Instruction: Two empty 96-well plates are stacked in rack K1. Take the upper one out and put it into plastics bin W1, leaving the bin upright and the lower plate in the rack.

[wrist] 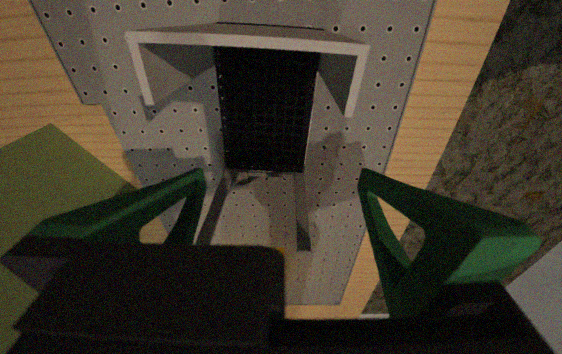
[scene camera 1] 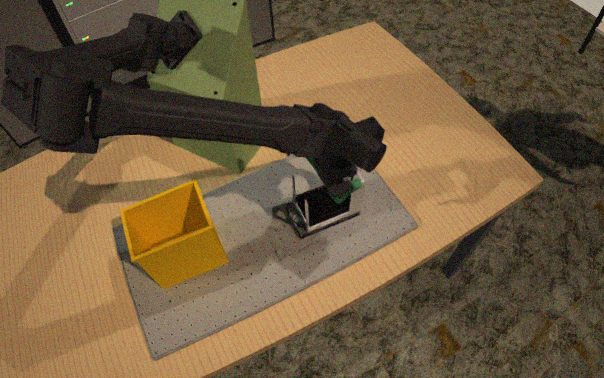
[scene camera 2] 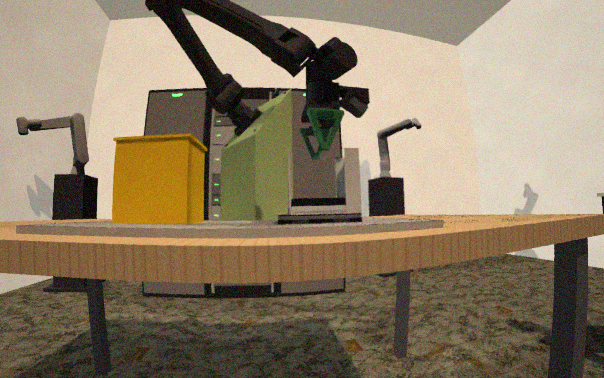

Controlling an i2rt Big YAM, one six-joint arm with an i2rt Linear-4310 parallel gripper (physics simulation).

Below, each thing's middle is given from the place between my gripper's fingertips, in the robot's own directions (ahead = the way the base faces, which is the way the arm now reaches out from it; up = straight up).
I see my gripper 20 mm past the black 96-well plate (scene camera 1: 321, 206), 10 mm to the right of it and 90 mm above it. The rest, counted from my hand: yellow bin W1 (scene camera 2: 158, 179): 130 mm behind, 330 mm to the right, 40 mm below.
